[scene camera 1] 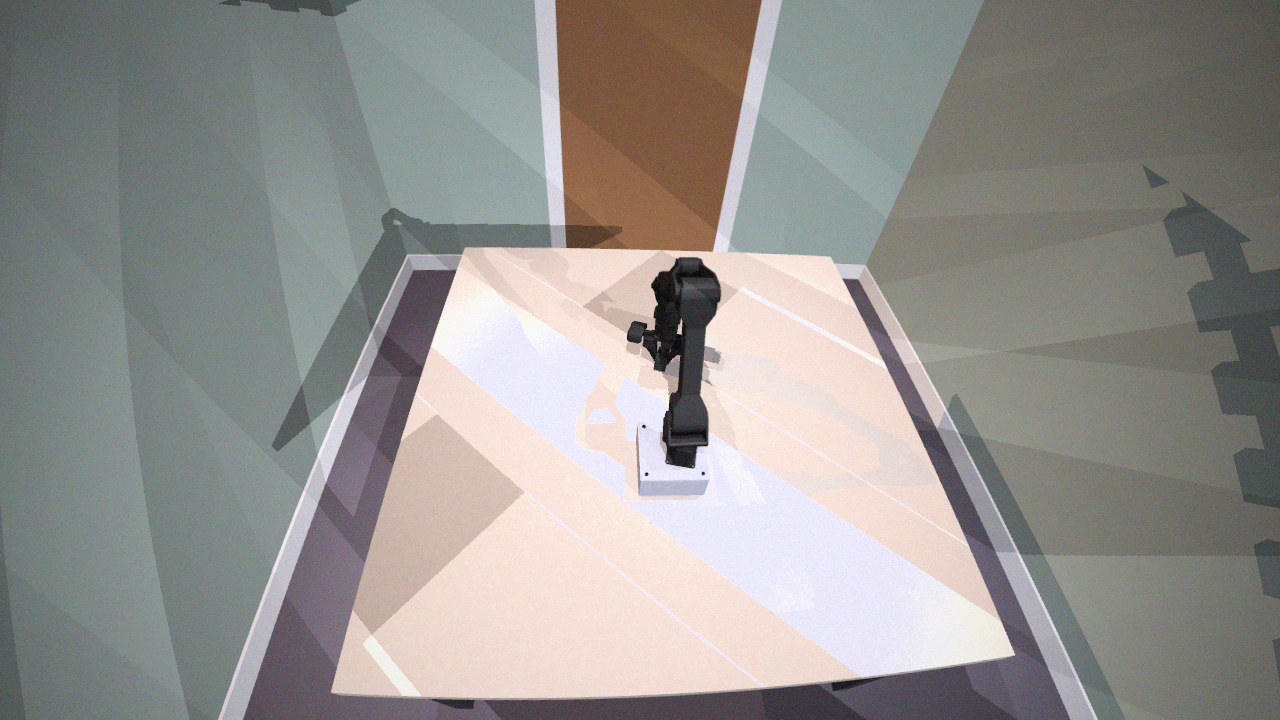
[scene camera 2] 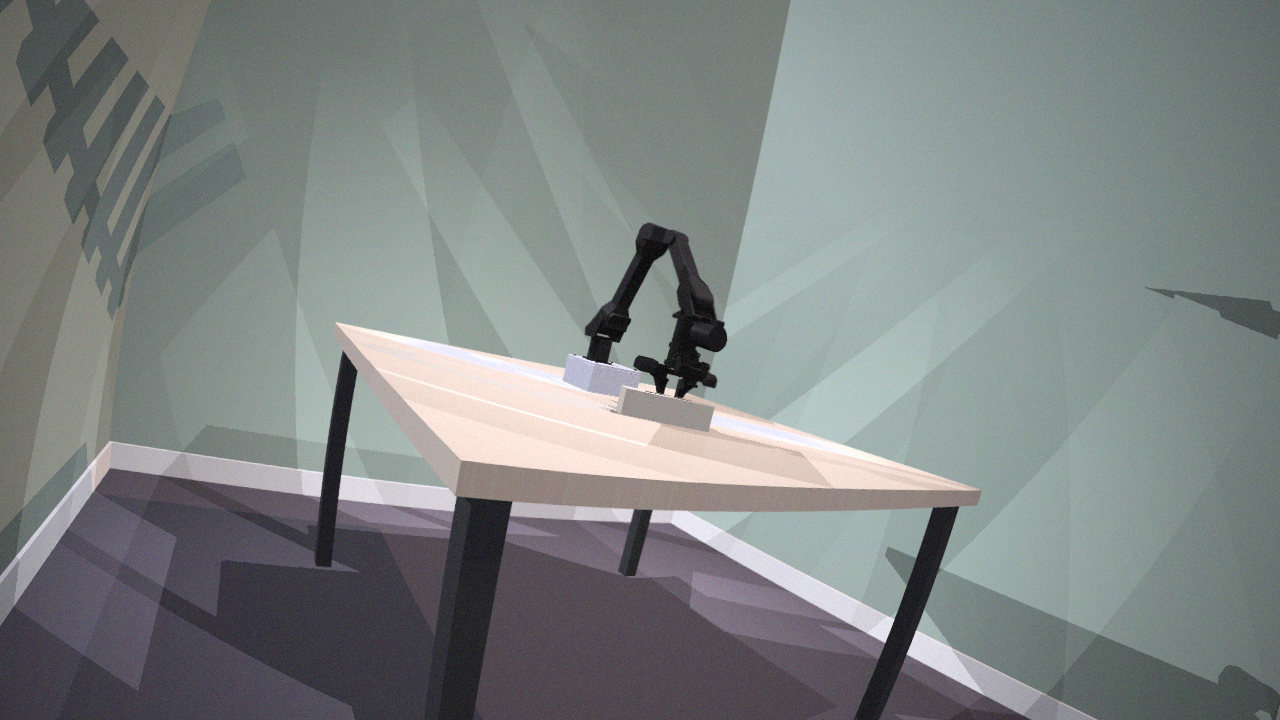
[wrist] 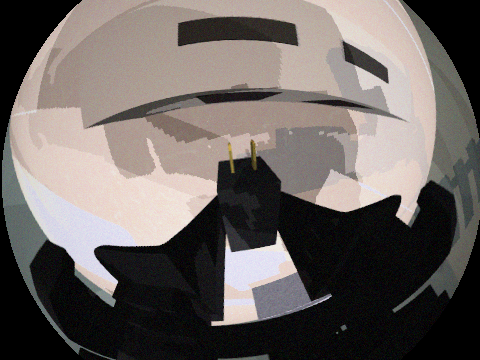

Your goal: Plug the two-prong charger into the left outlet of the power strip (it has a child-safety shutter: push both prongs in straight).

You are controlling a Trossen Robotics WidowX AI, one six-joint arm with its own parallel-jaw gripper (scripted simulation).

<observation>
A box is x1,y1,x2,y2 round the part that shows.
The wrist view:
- my gripper: 244,196 [29,181,456,359]
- two-prong charger: 248,190 [216,139,280,251], held by my gripper
</observation>
